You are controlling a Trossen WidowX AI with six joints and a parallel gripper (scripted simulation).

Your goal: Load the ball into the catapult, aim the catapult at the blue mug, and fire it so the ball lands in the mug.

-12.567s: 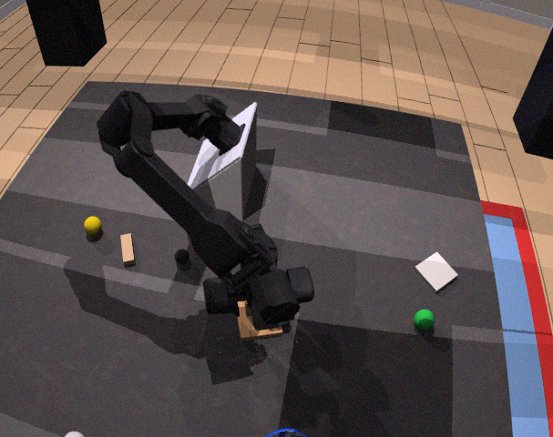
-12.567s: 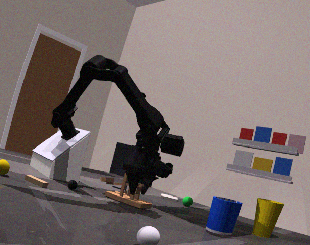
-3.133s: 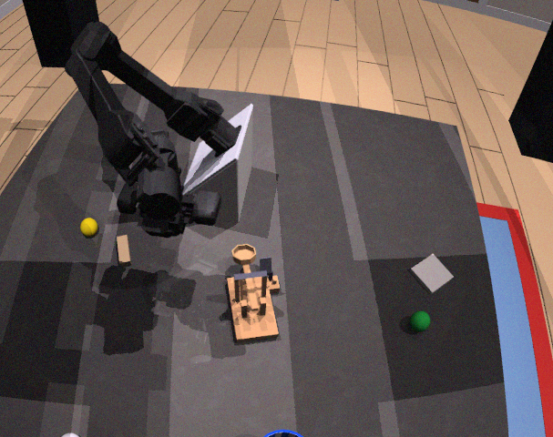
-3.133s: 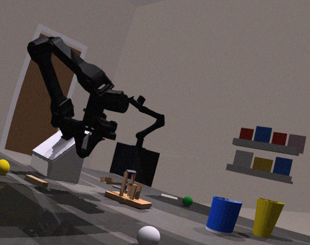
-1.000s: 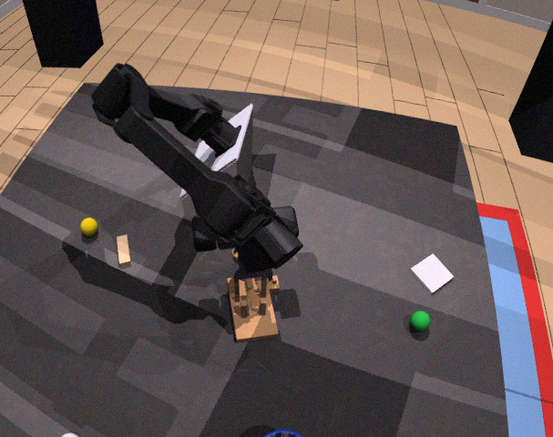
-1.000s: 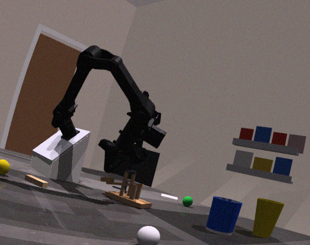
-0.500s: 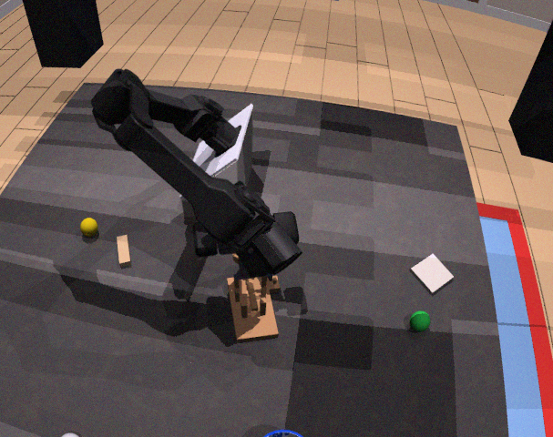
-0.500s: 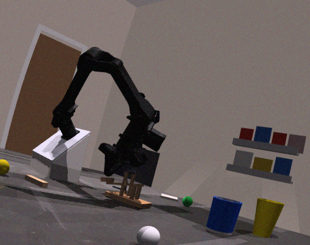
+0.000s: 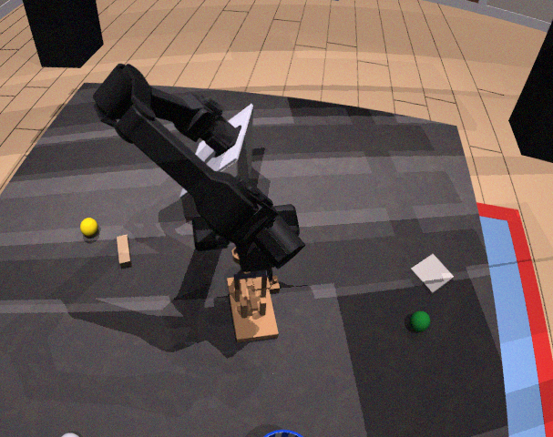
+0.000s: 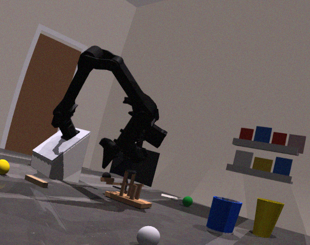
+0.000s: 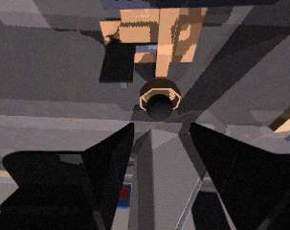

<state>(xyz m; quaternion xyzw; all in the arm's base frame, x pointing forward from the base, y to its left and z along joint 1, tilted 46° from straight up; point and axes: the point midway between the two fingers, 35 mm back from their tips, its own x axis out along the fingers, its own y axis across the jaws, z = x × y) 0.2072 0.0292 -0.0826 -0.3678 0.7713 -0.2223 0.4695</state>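
Now: the black ball 30 mm below my gripper tip. The rest, counted from my gripper tip: wooden block: 30 mm ahead, 270 mm to the right, 80 mm below; yellow ball: 10 mm behind, 380 mm to the right, 70 mm below; catapult upright frame: 90 mm ahead, 30 mm to the left, 10 mm below.
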